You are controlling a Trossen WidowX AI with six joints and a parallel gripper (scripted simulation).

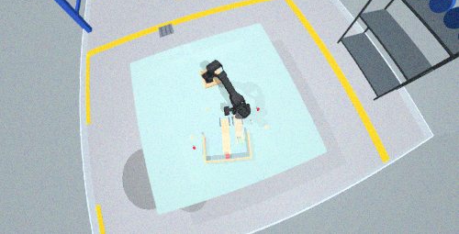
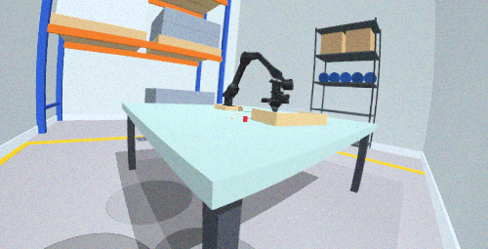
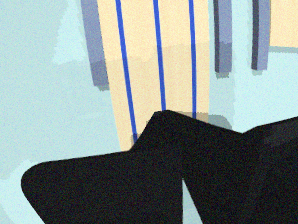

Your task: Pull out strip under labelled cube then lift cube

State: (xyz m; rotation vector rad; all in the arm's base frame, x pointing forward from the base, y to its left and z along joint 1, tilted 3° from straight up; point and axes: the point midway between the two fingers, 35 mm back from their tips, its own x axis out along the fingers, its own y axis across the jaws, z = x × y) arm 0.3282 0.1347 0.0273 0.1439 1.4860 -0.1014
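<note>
The labelled cube is 210 mm ahead of my gripper tip, 40 mm to the right of it and 20 mm above it. Also, from my gripper tip: grey block 90 mm ahead, 90 mm to the left.
</note>
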